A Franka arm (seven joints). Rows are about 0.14 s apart.
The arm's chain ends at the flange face. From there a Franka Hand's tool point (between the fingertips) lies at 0.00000 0.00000 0.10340 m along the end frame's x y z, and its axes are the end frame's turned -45 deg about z.
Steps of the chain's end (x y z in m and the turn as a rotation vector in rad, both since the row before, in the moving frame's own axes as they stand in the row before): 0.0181 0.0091 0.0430 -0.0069 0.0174 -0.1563; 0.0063 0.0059 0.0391 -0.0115 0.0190 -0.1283; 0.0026 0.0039 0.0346 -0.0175 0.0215 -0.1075; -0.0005 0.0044 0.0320 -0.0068 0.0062 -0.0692; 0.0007 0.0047 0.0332 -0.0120 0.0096 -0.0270; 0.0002 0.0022 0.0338 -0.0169 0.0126 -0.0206; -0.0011 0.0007 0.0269 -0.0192 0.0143 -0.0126; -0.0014 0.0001 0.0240 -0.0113 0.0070 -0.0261; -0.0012 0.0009 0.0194 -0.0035 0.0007 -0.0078; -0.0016 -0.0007 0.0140 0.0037 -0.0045 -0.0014; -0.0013 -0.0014 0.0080 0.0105 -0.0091 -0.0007
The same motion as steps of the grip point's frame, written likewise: 0.0073 0.0209 0.0430 -0.0172 0.0074 -0.1563; 0.0010 0.0108 0.0391 -0.0216 0.0053 -0.1283; -0.0005 0.0074 0.0346 -0.0276 0.0028 -0.1075; -0.0035 0.0037 0.0320 -0.0092 -0.0004 -0.0692; -0.0030 0.0054 0.0332 -0.0153 -0.0017 -0.0270; -0.0017 0.0039 0.0338 -0.0209 -0.0030 -0.0206; -0.0016 0.0022 0.0269 -0.0237 -0.0035 -0.0126; -0.0014 0.0004 0.0240 -0.0129 -0.0030 -0.0261; -0.0017 0.0001 0.0194 -0.0030 -0.0020 -0.0078; -0.0007 -0.0022 0.0140 0.0058 -0.0006 -0.0014; 0.0002 -0.0033 0.0080 0.0139 0.0010 -0.0007
